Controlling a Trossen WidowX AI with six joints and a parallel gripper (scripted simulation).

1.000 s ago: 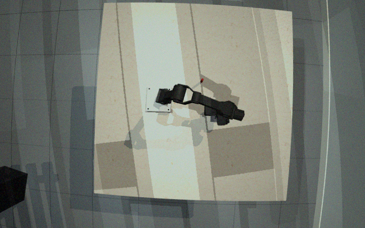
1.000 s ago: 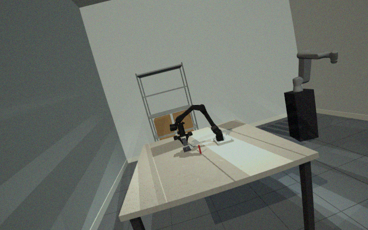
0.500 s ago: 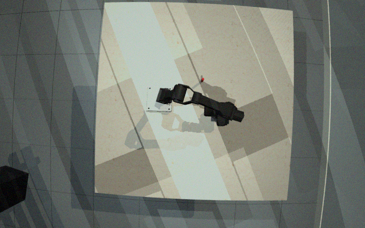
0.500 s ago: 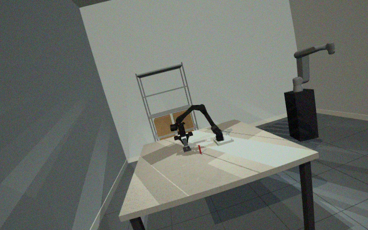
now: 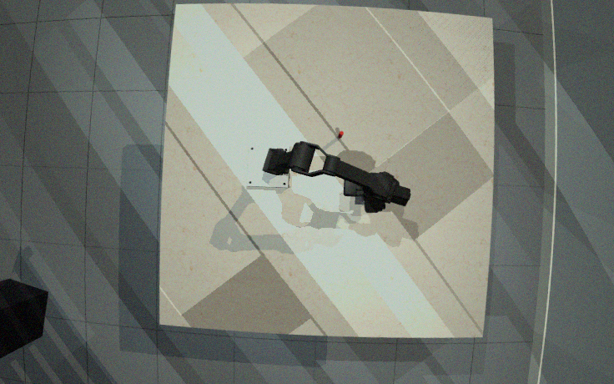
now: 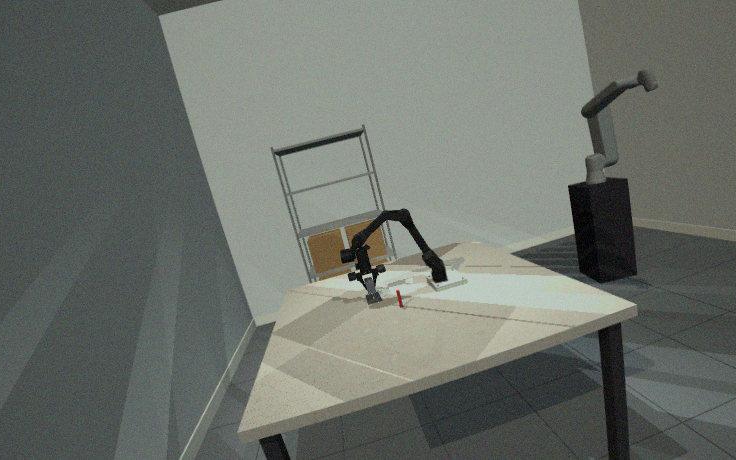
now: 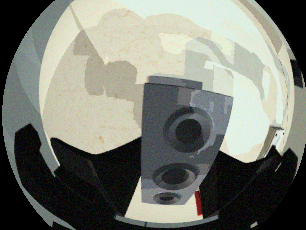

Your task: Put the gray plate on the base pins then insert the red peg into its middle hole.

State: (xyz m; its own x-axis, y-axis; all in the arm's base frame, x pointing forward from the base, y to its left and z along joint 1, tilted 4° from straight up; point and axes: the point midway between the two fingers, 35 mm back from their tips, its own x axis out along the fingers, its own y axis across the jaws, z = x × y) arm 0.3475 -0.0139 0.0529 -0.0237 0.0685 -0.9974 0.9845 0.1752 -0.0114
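Right now the dark base is 50 mm below my gripper tip. From my gripper tip the other things lie so: red peg (140 mm behind, 170 mm to the left, 20 mm below); gray plate (30 mm above).
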